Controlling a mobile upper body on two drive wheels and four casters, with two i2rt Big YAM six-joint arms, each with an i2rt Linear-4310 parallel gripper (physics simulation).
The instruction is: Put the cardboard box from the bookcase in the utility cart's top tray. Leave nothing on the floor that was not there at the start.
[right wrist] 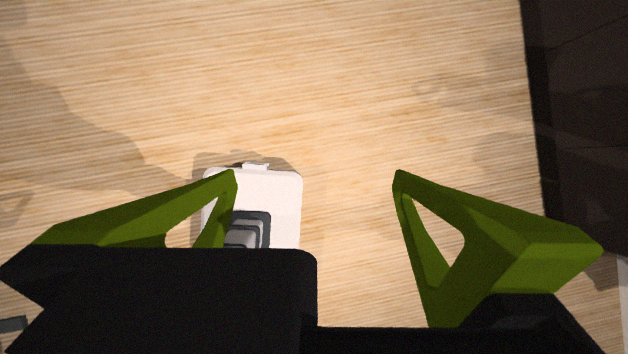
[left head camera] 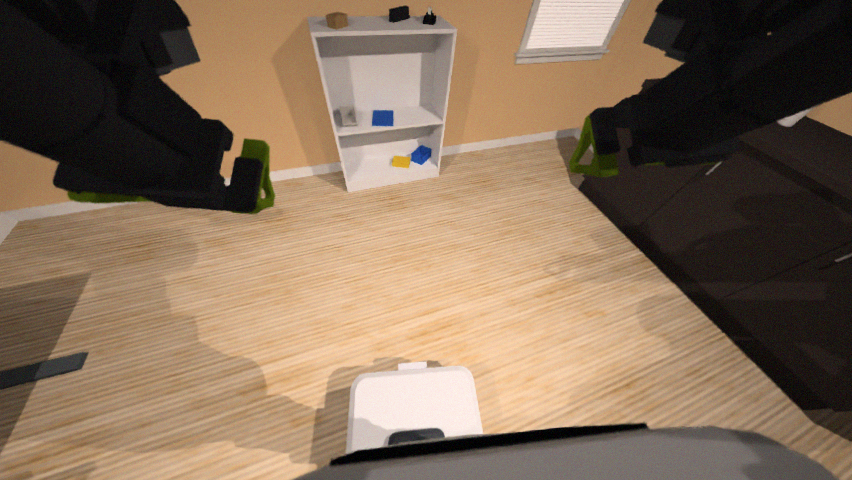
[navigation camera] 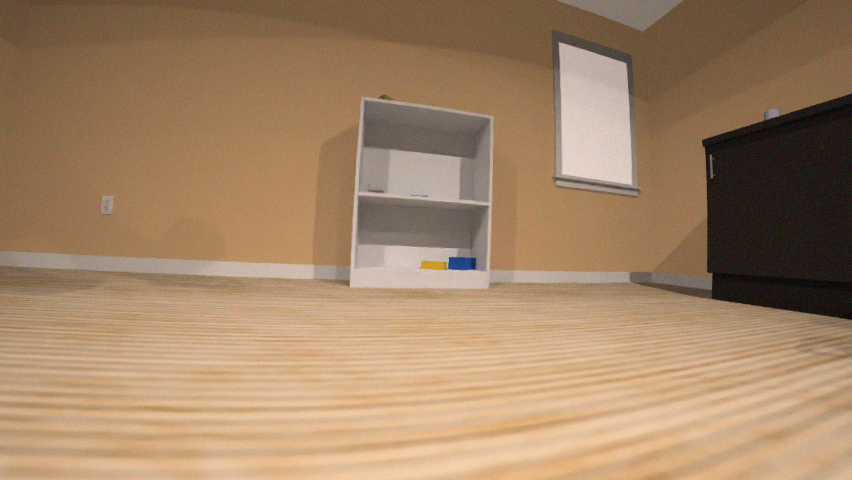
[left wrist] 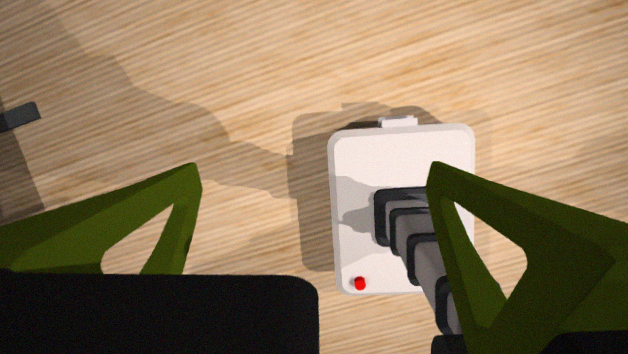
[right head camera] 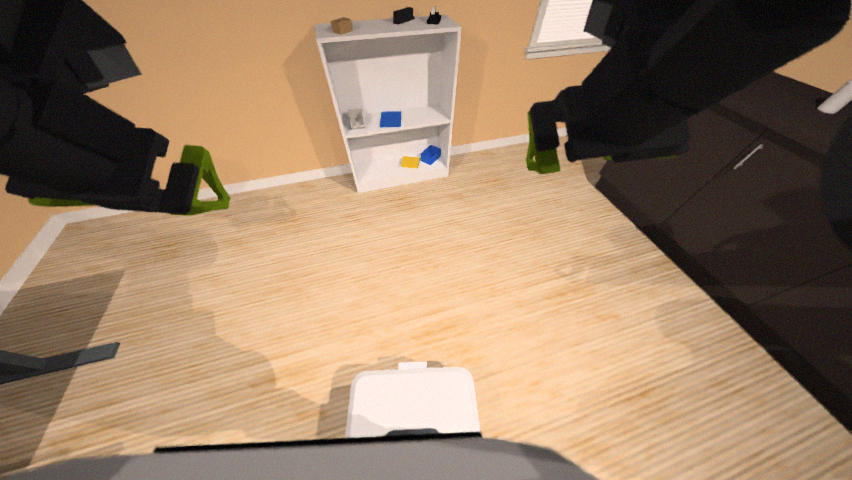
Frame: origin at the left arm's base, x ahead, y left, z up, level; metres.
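Seen in the pictures: left gripper, fingertip midpoint: point(left head camera: 226, 197) point(left wrist: 313, 175) point(right head camera: 186, 200); right gripper, fingertip midpoint: point(right wrist: 314, 178) point(left head camera: 605, 163) point(right head camera: 565, 159).
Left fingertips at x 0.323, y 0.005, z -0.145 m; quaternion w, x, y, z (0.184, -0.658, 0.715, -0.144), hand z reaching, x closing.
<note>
Pixels of each thing's top centre, then the offset from my left fingertips to it. "pt": a spot on its surface instead.
- small brown cardboard box, top centre: point(left head camera: 336, 14) point(right head camera: 340, 20) 1.518 m ahead, 0.098 m left, 0.155 m down
- grey tray, surface spot: point(left head camera: 347, 116) pt 1.611 m ahead, 0.152 m left, 0.737 m down
- flat blue item, top centre: point(left head camera: 383, 117) point(right head camera: 390, 118) 1.616 m ahead, 0.099 m right, 0.741 m down
The small brown cardboard box point(left head camera: 336, 20) point(right head camera: 342, 25) sits at the left end of the top board of the white bookcase point(left head camera: 363, 24) point(right head camera: 372, 32) point(navigation camera: 417, 279), against the far wall. In the navigation camera a small part of the box point(navigation camera: 385, 96) shows above the top edge. The utility cart does not show in these views. My left gripper point(left head camera: 184, 190) point(right head camera: 131, 196) point(left wrist: 313, 175) is open and empty, high above the floor and far from the box. My right gripper point(left head camera: 640, 160) point(right head camera: 590, 156) point(right wrist: 314, 178) is also open and empty, far from the box.
Two black items point(left head camera: 398, 13) point(left head camera: 429, 17) share the bookcase top. Its shelves hold a grey tray point(left head camera: 347, 116), a flat blue item point(left head camera: 382, 118), a yellow block point(left head camera: 401, 161) and a blue block point(left head camera: 421, 154). Dark cabinets point(left head camera: 715, 226) point(navigation camera: 775, 214) stand at right. A dark grey bar point(left head camera: 44, 369) lies at left.
</note>
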